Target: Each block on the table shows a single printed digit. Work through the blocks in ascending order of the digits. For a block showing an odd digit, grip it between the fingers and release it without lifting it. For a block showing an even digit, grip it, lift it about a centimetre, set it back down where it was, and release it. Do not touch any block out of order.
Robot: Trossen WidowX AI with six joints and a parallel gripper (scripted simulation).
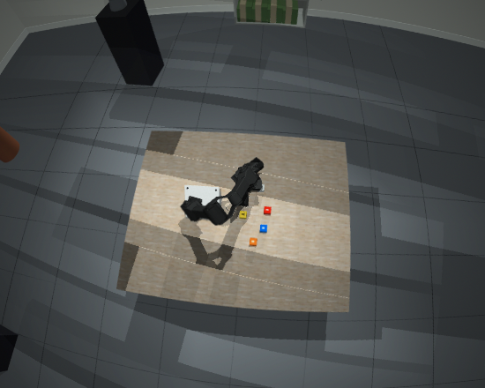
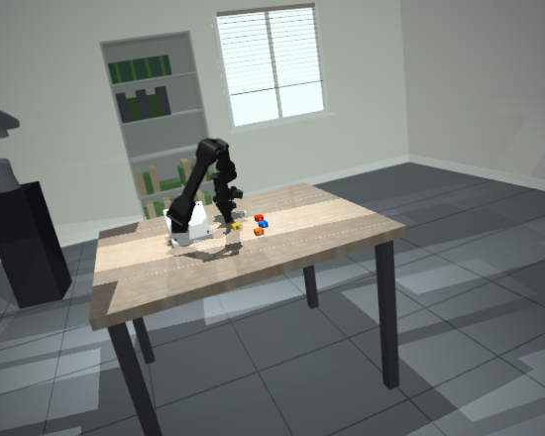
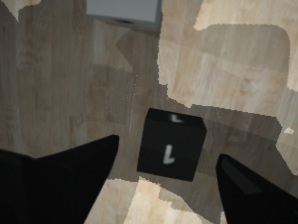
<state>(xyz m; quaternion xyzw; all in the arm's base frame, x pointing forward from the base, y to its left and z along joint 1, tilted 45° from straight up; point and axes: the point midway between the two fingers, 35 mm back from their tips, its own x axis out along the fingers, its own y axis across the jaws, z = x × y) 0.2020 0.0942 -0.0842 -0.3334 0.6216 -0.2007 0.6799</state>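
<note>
Now: the black block 10 mm ahead of my gripper tip. Also, from my gripper tip: white block (80 mm ahead, 40 mm to the left); then yellow block (110 mm to the right, 20 mm ahead); then red block (130 mm ahead, 60 mm to the right).
</note>
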